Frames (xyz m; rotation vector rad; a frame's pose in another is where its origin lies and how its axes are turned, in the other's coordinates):
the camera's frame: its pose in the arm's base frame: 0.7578 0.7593 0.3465 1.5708 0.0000 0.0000
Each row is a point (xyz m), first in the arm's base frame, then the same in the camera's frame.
Working: the arm's base frame: its pose in the camera's frame: -0.7578 -0.3465 0.7593 -1.5708 0.0000 0.0000

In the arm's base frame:
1: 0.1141 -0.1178 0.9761
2: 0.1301 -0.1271 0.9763
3: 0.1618 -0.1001 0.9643
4: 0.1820 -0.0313 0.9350
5: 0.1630 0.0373 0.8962
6: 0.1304 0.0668 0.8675
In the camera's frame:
1: -0.6437 0.6296 0.8771
2: -0.6277 0.6298 0.8864
3: -0.5960 0.6178 0.8594
4: -0.5758 0.5885 0.7906
5: -0.5948 0.5497 0.7220
6: -0.6274 0.5210 0.6925

